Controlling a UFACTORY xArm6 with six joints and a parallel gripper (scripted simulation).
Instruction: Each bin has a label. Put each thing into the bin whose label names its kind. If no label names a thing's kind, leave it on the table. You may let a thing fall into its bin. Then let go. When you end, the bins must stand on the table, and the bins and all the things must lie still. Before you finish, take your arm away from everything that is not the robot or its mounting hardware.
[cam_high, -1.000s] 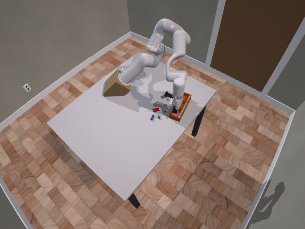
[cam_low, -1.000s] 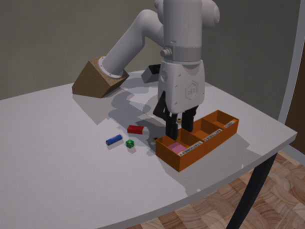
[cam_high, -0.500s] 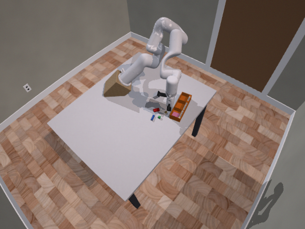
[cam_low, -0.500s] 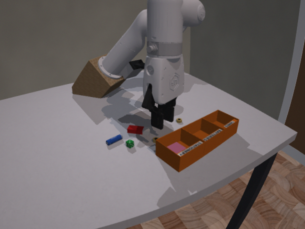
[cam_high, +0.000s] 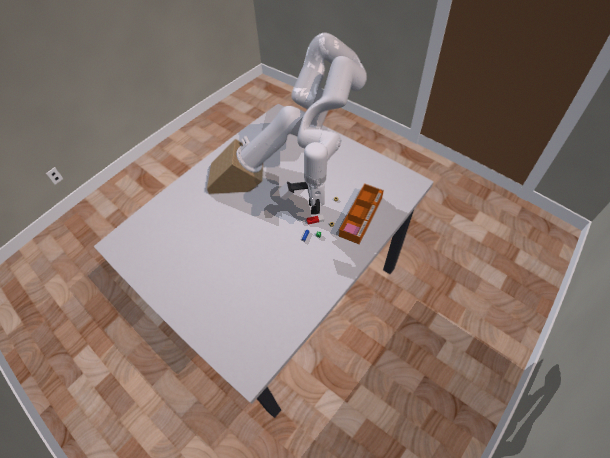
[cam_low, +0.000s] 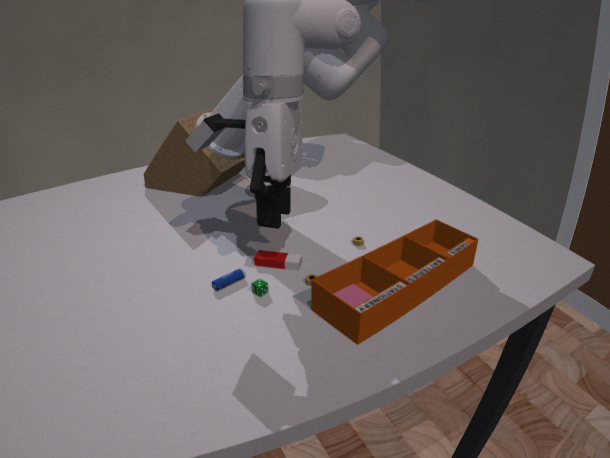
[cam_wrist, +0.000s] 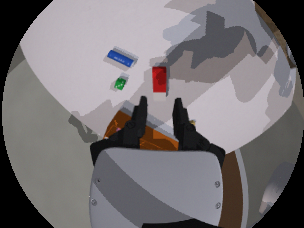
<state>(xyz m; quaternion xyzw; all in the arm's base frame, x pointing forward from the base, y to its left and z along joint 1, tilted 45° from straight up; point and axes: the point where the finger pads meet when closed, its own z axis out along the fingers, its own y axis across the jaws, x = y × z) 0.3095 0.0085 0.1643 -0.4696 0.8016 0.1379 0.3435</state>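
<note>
Right now the red-and-white eraser is 10 mm to the left of my hand and 80 mm below it. From my hand the other things lie so: pink eraser (120 mm ahead, 90 mm to the left, 80 mm below); then green die (70 mm ahead, 20 mm to the right, 80 mm below); then blue battery (50 mm ahead, 70 mm to the right, 80 mm below).
</note>
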